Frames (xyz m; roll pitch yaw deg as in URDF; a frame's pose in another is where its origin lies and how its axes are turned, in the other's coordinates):
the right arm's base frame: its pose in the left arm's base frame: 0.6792 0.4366 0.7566 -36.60 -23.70 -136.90
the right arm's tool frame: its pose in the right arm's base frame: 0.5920 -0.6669 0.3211 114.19 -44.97 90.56
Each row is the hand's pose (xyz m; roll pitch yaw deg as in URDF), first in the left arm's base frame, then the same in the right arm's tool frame.
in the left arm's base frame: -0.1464 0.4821 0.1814 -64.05 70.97 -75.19
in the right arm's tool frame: -0.4542 -1.3627 0.2904 -123.53 -10.56 -81.19
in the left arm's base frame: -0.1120 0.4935 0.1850 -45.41 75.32 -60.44
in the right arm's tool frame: -0.4365 -1.3617 0.2586 -118.72 -4.93 -83.45
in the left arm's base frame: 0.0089 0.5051 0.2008 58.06 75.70 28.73
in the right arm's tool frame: -0.3549 -1.3575 0.1674 -103.25 12.97 -92.96
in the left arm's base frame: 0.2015 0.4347 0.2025 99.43 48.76 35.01
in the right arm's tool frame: -0.1676 -1.3813 0.0873 -65.03 39.57 -87.33
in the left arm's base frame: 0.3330 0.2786 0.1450 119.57 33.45 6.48
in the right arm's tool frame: 0.0258 -1.4645 0.1121 -3.86 38.98 -53.36
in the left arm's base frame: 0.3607 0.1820 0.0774 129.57 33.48 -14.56
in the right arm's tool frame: 0.1026 -1.5422 0.1645 22.36 23.10 -44.68
